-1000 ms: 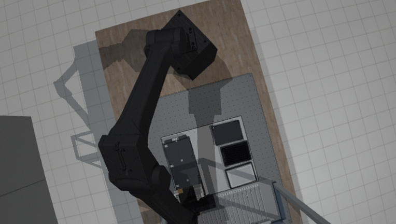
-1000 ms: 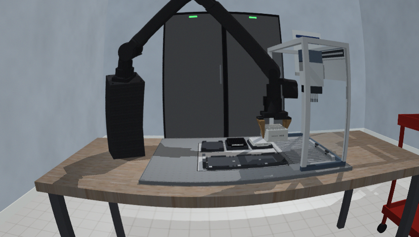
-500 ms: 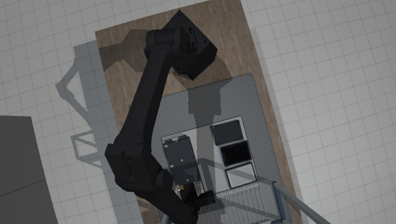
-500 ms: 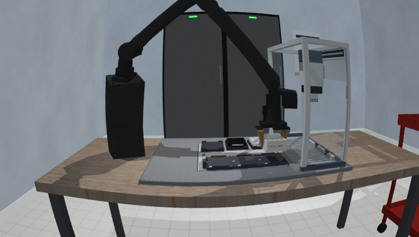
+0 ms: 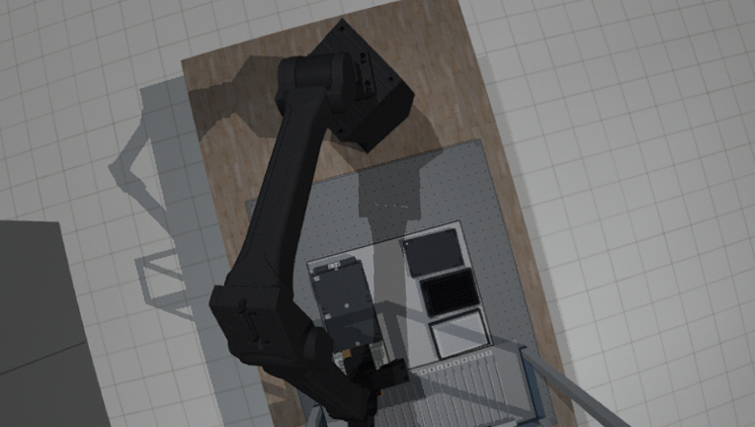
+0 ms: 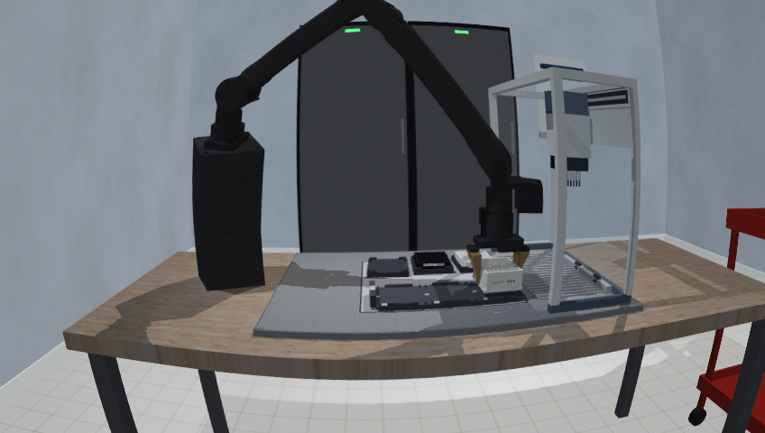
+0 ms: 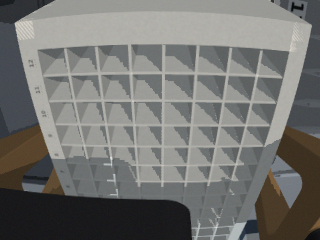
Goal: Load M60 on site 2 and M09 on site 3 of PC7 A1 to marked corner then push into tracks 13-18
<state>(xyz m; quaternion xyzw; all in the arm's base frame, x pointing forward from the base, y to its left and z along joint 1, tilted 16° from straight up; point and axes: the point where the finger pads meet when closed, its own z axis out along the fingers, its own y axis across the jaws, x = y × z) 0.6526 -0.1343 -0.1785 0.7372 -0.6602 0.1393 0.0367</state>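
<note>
My gripper is now 2 cm past the nest S3, 26 cm to the right of it and 3 cm above it. Also, from my hand: black 96-well plate M06: 13 cm behind, 26 cm to the left, 1 cm below; dark carrier PC7: 10 cm behind, 1 cm to the right, 2 cm below; post: 10 cm ahead, 14 cm to the right, 21 cm above.
</note>
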